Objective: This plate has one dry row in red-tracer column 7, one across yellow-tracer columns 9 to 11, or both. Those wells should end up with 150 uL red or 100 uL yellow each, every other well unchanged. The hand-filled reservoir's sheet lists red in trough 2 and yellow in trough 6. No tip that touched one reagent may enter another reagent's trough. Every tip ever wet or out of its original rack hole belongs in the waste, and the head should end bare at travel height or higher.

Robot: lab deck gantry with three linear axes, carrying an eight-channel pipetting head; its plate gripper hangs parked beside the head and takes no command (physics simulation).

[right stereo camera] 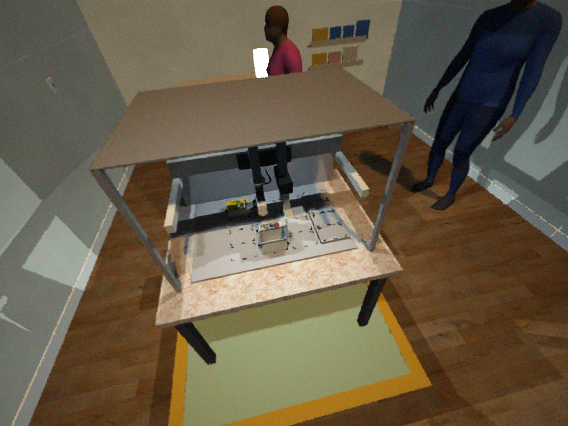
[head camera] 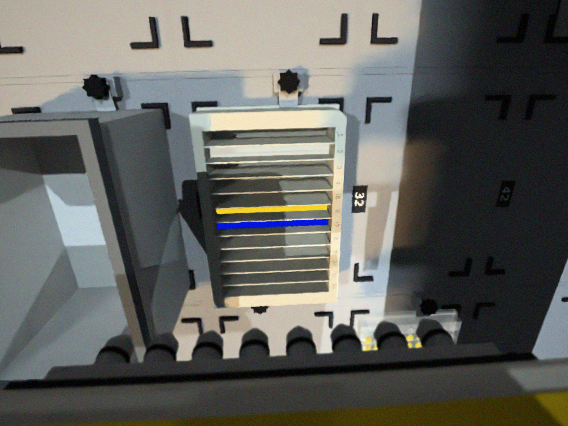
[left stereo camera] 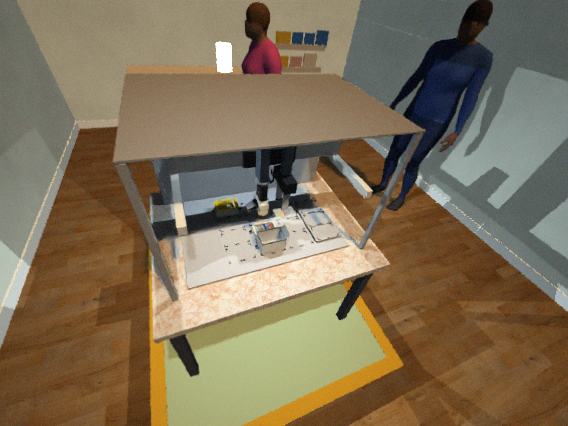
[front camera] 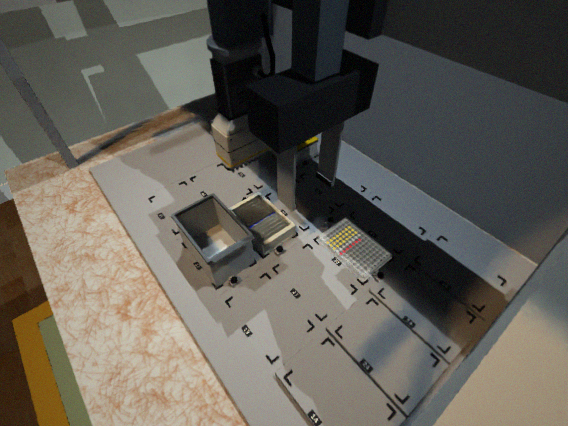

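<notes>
The pipetting head [front camera: 235,145] [left stereo camera: 263,207] [right stereo camera: 262,207] hangs above the deck behind the reservoir; its dark nozzles [head camera: 255,345] show no tips. Beside it my parked plate gripper [front camera: 310,195] is open and empty, fingers wide apart. The reservoir [front camera: 291,231] [head camera: 272,120] shows yellow in trough 6, blue in trough 7 and a pale strip in trough 2. A red patch shows on it in the right stereo view, trough unclear. The plate [front camera: 377,257] [head camera: 446,320] has yellow columns and one red column; dry wells are too small to tell. The yellow tip rack [front camera: 309,142] [left stereo camera: 226,205] [right stereo camera: 237,205] is partly hidden.
A grey open waste bin [front camera: 230,270] [head camera: 142,200] [left stereo camera: 271,247] [right stereo camera: 274,245] stands beside the reservoir, its walls higher than the reservoir. Black clamp knobs [front camera: 279,249] [head camera: 288,81] stand at the holders. Frame posts [left stereo camera: 145,230] [right stereo camera: 137,230] rise at the table's corners. Two people stand near the table.
</notes>
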